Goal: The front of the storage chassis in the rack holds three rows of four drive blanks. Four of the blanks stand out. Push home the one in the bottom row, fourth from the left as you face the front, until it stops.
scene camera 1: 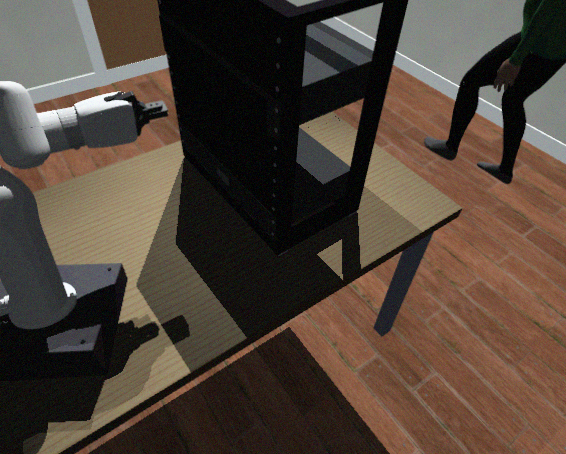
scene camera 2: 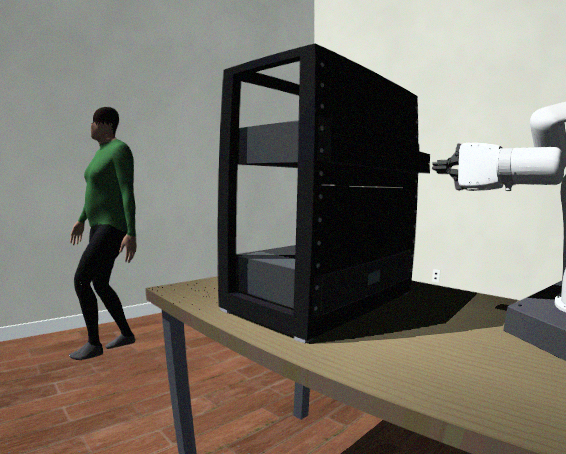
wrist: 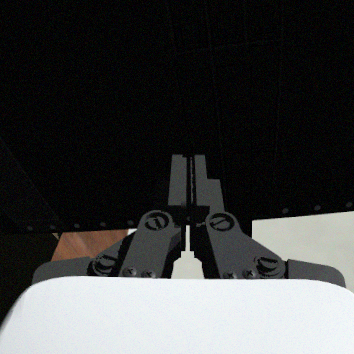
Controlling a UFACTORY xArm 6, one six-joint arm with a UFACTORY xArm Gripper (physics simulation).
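Seen in the pictures: gripper, fingertip midpoint: [scene camera 1: 165,108] [scene camera 2: 434,167] [wrist: 187,177]; arm's base at its link origin: [scene camera 1: 44,305].
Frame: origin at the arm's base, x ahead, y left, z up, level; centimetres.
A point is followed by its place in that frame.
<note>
The black rack [scene camera 1: 289,150] @[x 55.0, y -2.9, z 25.2 cm] [scene camera 2: 307,210] @[x 45.5, y 46.6, z 18.4 cm] stands on the table, its front toward the arm. A dark box [scene camera 1: 332,90] @[x 67.5, y 2.4, z 33.1 cm] [scene camera 2: 272,144] @[x 58.7, y 45.8, z 31.9 cm] shows high inside it through the open back; it is level with a dark block [scene camera 2: 424,162] @[x 47.0, y 2.8, z 30.9 cm] that sticks out at the front. My gripper [scene camera 1: 165,108] @[x 35.5, y 16.5, z 28.8 cm] [scene camera 2: 433,166] @[x 35.5, y 16.5, z 28.8 cm] [wrist: 187,177] @[x 35.5, y 16.5, z 28.8 cm] is shut and empty, pointing at the front. In scene camera 2 its tips are very close to that block; contact cannot be told. In the wrist view the front is nearly black, with faint seams; single drive blanks, including the bottom-row fourth one, cannot be made out.
A lower box [scene camera 1: 320,162] @[x 73.0, y 11.2, z 5.5 cm] [scene camera 2: 270,280] @[x 59.0, y 45.3, z 1.6 cm] sits at the bottom of the rack. The wooden table [scene camera 1: 425,200] @[x 103.0, y -2.9, z -8.7 cm] [scene camera 2: 400,370] @[x 23.9, y 41.1, z -8.7 cm] carries the rack and the arm's dark base [scene camera 1: 92,280] @[x 9.9, y 3.5, z -1.4 cm] [scene camera 2: 537,320] @[x 7.6, y 10.6, z -2.9 cm]. A person in green [scene camera 1: 545,35] [scene camera 2: 107,185] stands beyond the rack's back.
</note>
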